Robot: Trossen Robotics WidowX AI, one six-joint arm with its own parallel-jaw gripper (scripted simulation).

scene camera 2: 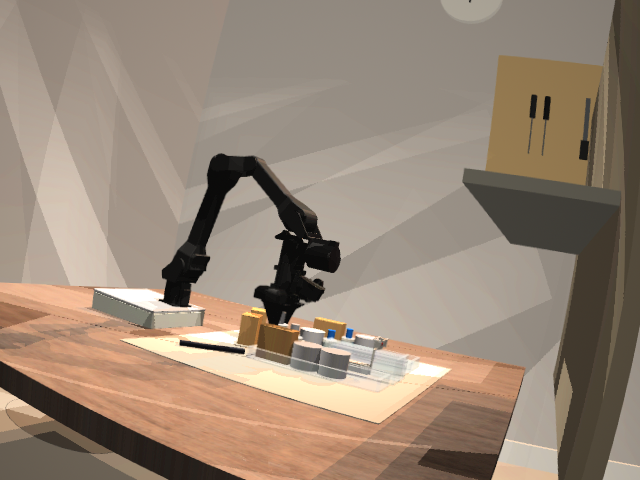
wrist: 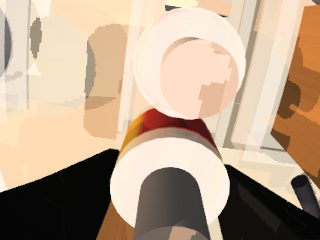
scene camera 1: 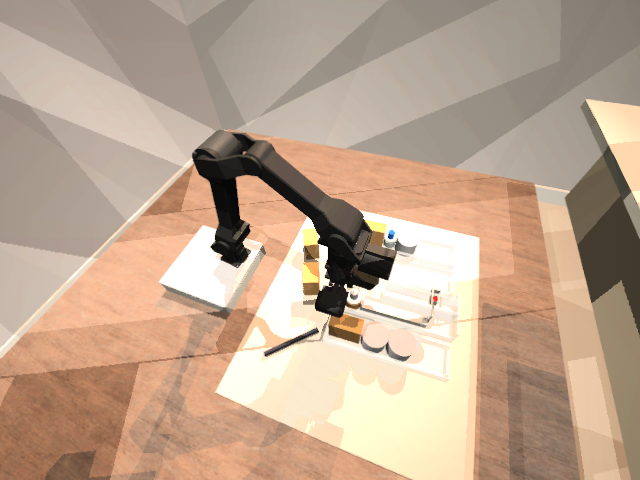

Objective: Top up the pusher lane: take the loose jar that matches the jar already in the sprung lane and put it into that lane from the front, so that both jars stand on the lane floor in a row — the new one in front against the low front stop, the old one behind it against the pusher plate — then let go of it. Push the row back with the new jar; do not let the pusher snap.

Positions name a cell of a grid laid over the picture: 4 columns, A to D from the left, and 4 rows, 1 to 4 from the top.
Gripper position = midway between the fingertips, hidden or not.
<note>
I see my gripper (scene camera 2: B3), a jar (wrist: C3), a brown box (scene camera 2: B3), a jar (wrist: C2), a cream mat (scene camera 1: C4) and a shelf (scene camera 2: D2).
My gripper is seen too in the wrist view (wrist: C3) and in scene camera 1 (scene camera 1: C3). The cream mat shows as well in scene camera 2 (scene camera 2: C4) and in the wrist view (wrist: A2).
</note>
